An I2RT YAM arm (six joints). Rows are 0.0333 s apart.
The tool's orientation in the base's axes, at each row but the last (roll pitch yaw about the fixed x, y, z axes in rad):
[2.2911 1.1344 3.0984]
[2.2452 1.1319 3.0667]
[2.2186 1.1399 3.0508]
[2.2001 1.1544 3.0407]
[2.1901 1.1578 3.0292]
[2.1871 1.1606 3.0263]
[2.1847 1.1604 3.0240]
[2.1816 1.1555 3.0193]
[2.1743 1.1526 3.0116]
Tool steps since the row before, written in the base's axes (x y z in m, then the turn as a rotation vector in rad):
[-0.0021 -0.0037 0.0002 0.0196 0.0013 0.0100]
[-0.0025 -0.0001 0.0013 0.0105 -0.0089 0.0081]
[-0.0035 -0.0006 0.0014 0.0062 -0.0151 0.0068]
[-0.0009 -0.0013 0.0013 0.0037 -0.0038 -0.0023]
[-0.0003 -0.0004 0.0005 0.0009 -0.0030 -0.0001]
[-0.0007 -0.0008 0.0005 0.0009 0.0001 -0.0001]
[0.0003 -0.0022 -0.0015 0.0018 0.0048 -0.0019]
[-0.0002 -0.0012 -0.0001 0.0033 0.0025 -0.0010]
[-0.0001 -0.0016 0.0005 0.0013 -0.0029 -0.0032]
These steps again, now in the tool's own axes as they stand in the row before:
[0.0006 -0.0011 -0.0041 -0.0173 -0.0087 0.0105]
[-0.0001 0.0020 -0.0020 -0.0121 -0.0102 -0.0022]
[0.0002 0.0024 -0.0030 -0.0093 -0.0119 -0.0091]
[-0.0009 0.0002 -0.0018 0.0005 -0.0058 0.0000]
[-0.0004 0.0001 -0.0006 -0.0004 -0.0026 -0.0017]
[-0.0002 0.0001 -0.0011 -0.0003 -0.0006 0.0007]
[0.0012 -0.0021 -0.0011 0.0013 0.0013 0.0052]
[0.0001 -0.0007 -0.0010 -0.0003 -0.0009 0.0042]
[-0.0005 -0.0008 -0.0014 0.0022 -0.0039 -0.0006]

